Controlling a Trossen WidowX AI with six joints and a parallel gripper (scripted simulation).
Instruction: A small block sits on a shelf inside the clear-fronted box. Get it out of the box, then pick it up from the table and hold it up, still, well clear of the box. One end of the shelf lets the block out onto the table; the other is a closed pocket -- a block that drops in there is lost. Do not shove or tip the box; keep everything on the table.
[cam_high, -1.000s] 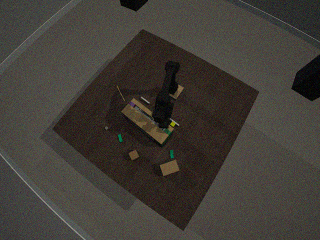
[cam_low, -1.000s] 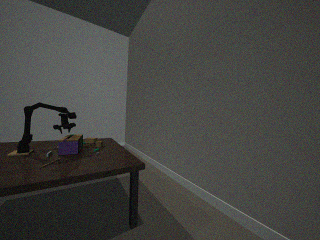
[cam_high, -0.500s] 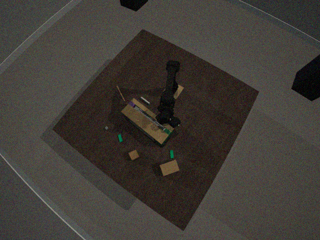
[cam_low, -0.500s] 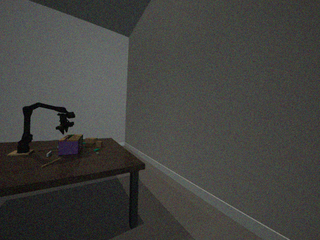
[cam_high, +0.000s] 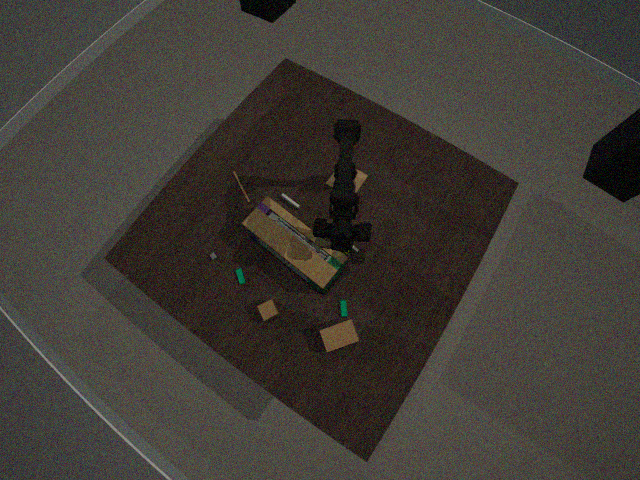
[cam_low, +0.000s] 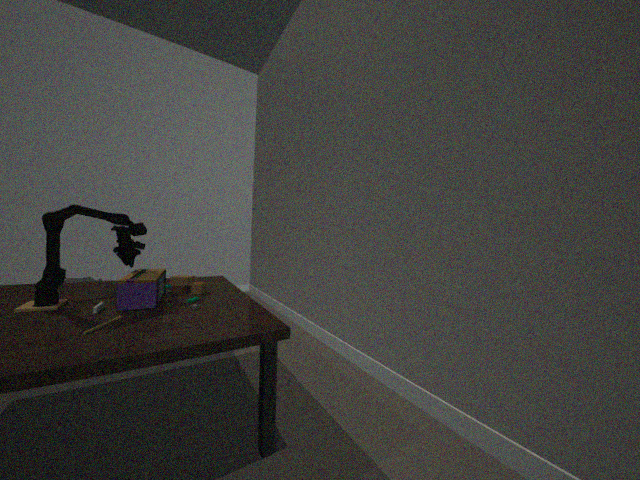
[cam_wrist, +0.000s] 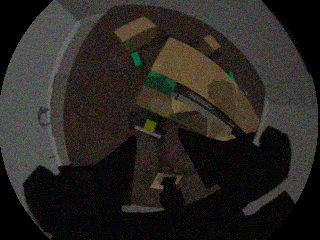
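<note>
The yellow block lies 130 mm below my gripper tip, 20 mm behind it and 10 mm to the left of it. Also, from my gripper tip: grey piece: 410 mm to the right, 290 mm ahead, 140 mm below; then box: 150 mm to the right, 90 mm below, 40 mm ahead; then thin stick: 510 mm to the right, 150 mm below, 20 mm behind.
</note>
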